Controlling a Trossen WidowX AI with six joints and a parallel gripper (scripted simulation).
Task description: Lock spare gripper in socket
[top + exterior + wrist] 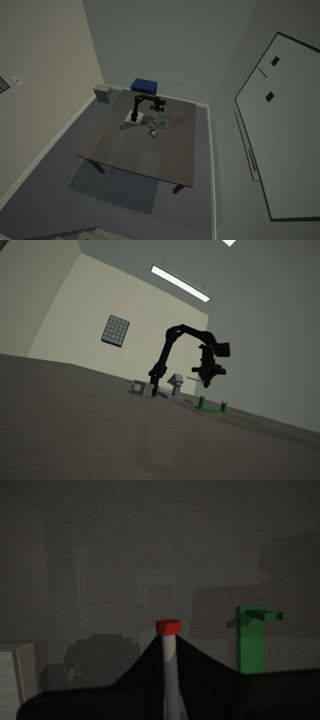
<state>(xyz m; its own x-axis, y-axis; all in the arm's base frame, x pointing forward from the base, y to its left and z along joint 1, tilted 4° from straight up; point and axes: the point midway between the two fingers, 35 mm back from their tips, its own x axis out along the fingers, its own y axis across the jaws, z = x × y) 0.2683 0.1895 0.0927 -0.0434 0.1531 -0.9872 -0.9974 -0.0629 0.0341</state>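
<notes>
The green cradle lies 12 cm ahead of my gripper tip, 5 cm to the right of it and 6 cm below it. Round my gripper tip: grey mount 18 cm to the right, 4 cm below; spare gripper 5 cm ahead, 32 cm to the right, 7 cm below.
</notes>
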